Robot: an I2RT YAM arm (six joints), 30 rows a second.
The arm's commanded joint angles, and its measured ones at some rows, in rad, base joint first. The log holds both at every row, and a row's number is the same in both.
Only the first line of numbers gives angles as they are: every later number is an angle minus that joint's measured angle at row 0.
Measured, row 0:
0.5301, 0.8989, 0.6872, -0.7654, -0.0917, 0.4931
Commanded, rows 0 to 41:
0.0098, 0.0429, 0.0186, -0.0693, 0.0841, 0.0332
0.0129, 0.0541, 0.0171, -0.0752, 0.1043, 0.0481
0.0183, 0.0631, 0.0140, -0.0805, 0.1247, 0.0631
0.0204, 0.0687, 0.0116, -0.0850, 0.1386, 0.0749
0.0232, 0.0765, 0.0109, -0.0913, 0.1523, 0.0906
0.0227, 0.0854, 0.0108, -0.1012, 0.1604, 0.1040
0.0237, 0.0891, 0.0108, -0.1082, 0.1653, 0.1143
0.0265, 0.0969, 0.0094, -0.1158, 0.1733, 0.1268
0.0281, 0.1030, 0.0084, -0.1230, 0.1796, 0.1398
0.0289, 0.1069, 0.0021, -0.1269, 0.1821, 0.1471
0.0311, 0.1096, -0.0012, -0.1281, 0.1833, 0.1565
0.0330, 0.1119, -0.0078, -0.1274, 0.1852, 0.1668
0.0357, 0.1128, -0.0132, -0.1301, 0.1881, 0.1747
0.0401, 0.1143, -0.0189, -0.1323, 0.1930, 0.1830
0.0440, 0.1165, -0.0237, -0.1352, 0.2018, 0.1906
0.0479, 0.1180, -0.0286, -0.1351, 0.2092, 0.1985
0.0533, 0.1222, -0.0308, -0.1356, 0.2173, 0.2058
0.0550, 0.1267, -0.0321, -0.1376, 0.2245, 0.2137
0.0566, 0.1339, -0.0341, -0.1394, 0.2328, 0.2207
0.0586, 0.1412, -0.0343, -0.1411, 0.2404, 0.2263
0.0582, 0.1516, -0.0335, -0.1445, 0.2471, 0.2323
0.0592, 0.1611, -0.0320, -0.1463, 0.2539, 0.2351
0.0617, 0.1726, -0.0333, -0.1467, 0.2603, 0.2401
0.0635, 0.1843, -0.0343, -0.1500, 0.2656, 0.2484
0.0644, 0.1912, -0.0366, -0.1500, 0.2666, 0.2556
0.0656, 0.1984, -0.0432, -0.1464, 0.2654, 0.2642
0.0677, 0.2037, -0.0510, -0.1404, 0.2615, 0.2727
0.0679, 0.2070, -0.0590, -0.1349, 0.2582, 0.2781
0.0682, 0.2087, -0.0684, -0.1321, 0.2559, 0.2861
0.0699, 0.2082, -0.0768, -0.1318, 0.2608, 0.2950
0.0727, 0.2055, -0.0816, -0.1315, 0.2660, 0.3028
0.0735, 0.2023, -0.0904, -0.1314, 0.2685, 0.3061
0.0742, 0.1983, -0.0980, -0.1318, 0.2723, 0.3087
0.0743, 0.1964, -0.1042, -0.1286, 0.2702, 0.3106
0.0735, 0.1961, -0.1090, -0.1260, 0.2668, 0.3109
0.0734, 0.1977, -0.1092, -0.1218, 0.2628, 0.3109
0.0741, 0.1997, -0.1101, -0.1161, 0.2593, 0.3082
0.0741, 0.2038, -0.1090, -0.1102, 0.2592, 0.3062
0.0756, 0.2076, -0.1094, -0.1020, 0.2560, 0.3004
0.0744, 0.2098, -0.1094, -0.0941, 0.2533, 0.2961
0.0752, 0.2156, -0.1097, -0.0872, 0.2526, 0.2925
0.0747, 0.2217, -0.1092, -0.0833, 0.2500, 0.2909
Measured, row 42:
0.0667, 0.2068, -0.1075, -0.0931, 0.2479, 0.2761
